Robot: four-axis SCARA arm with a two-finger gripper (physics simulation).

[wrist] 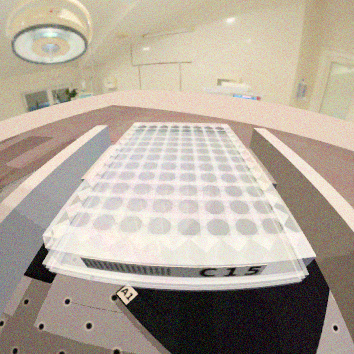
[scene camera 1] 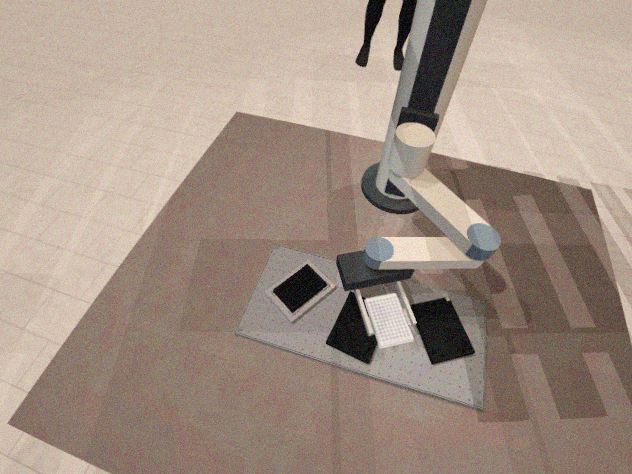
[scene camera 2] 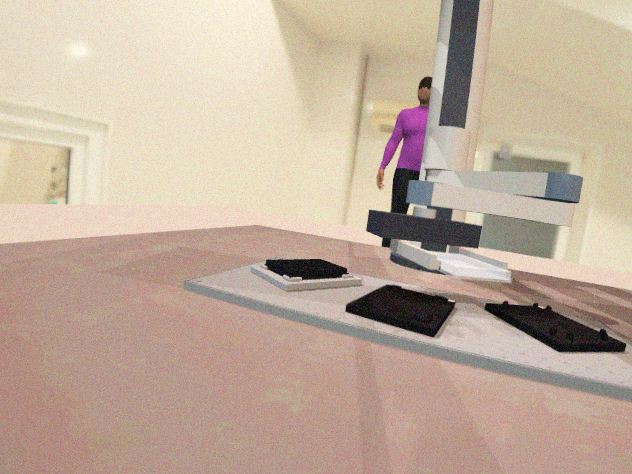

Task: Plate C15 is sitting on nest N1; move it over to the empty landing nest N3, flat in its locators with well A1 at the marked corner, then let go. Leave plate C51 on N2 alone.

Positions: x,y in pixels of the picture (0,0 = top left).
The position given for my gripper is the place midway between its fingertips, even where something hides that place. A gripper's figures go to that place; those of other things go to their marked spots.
Labels:
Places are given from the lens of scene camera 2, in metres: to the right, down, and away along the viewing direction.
my gripper (scene camera 2: 470,265): 0.21, 0.04, 0.45
C15 well plate (scene camera 2: 457,266): 0.17, 0.04, 0.42
black multi-well plate (scene camera 2: 306,268): -0.02, 0.05, 0.59
black nest (scene camera 2: 425,314): 0.15, 0.10, 0.46
The marked spots on the C15 well plate and the black multi-well plate are 0.26 m apart.

